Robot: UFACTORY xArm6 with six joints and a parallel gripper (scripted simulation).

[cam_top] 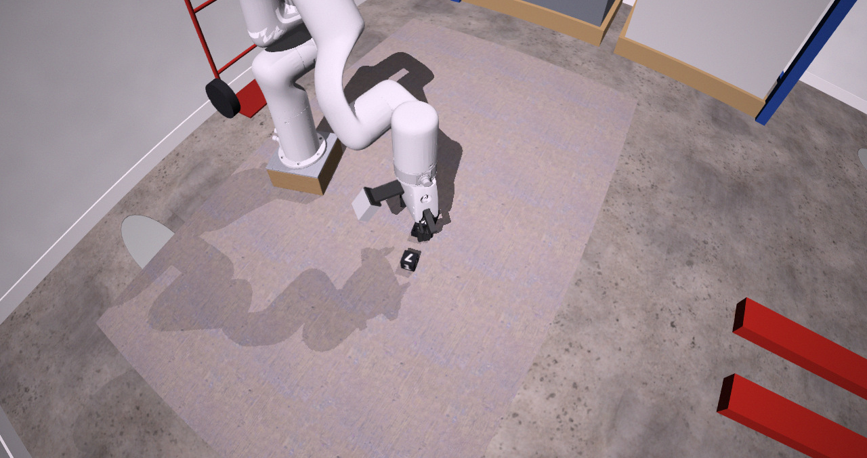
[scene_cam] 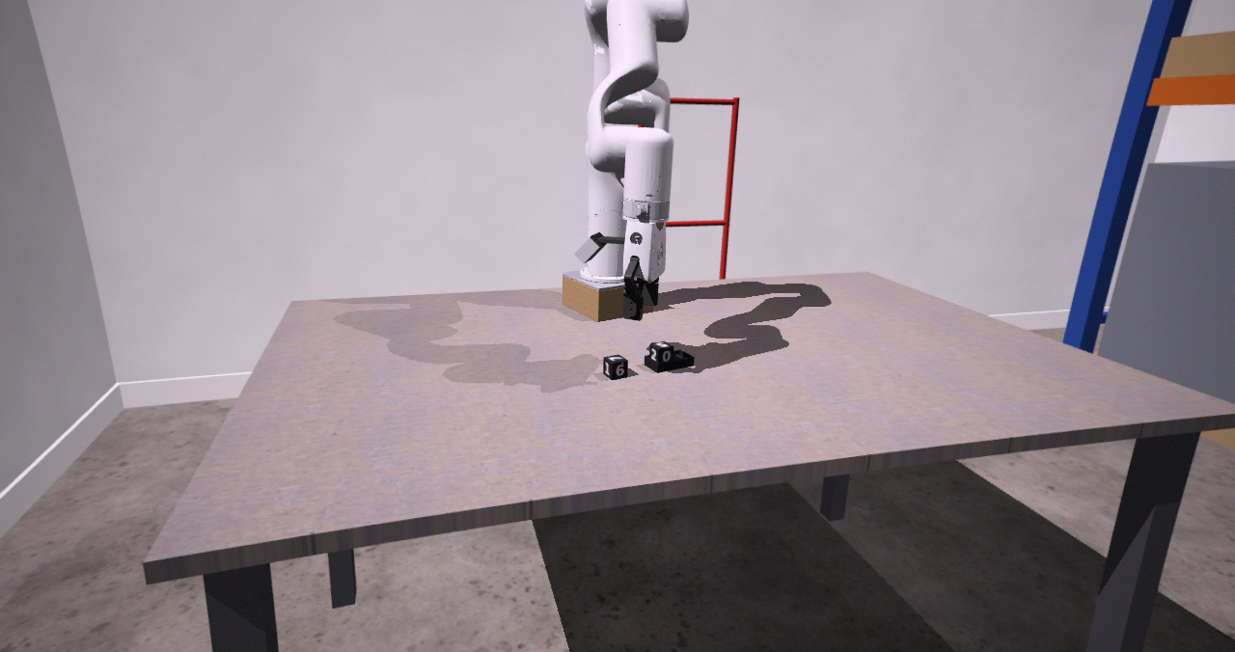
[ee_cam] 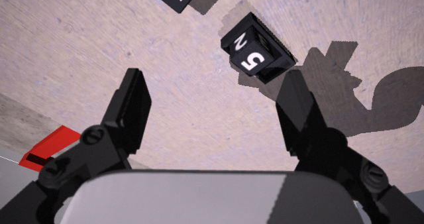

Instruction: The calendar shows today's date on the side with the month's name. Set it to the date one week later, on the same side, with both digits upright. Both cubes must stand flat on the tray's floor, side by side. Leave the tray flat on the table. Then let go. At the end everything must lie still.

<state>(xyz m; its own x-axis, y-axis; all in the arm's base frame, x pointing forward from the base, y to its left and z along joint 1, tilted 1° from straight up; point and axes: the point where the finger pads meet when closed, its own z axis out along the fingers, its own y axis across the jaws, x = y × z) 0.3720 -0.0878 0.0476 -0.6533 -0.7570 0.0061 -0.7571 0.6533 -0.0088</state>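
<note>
My hand is 110 mm above the black tray, 60 mm to the right of it and 10 mm past it.
</note>
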